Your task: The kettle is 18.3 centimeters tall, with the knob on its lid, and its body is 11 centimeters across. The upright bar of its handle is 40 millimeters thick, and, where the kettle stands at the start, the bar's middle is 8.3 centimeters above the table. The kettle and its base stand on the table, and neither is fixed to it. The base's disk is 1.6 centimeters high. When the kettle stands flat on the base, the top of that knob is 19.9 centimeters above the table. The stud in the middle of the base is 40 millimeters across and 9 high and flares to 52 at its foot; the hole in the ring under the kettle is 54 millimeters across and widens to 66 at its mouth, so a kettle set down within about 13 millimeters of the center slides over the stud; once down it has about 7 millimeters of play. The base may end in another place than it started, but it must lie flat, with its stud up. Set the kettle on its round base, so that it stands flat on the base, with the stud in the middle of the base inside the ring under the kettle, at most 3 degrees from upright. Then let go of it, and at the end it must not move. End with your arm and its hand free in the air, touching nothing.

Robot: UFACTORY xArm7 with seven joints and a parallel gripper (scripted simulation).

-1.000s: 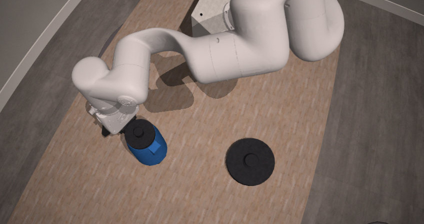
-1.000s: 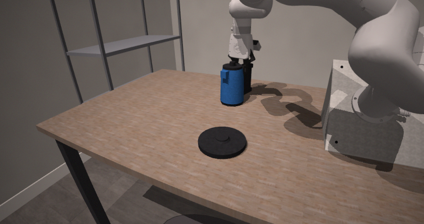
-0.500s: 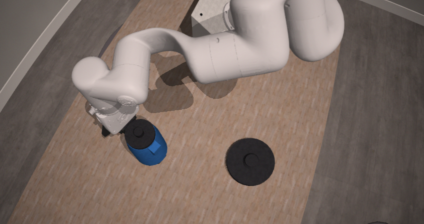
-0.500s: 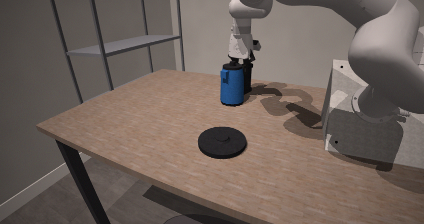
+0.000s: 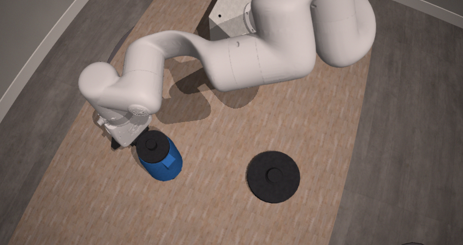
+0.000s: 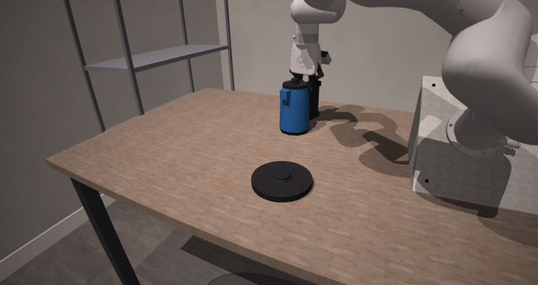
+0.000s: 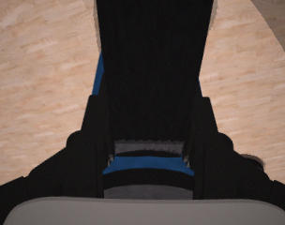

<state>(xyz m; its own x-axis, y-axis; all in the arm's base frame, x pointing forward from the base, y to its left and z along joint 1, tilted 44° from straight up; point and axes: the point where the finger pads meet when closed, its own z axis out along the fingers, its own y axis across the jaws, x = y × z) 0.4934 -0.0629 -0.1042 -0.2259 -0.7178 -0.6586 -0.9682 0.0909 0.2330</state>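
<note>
My hand is 1 cm short of the blue kettle, 3 cm to the right of it and 5 cm above it. Also, from my hand: round black base: 9 cm behind, 36 cm to the left, 13 cm below.
</note>
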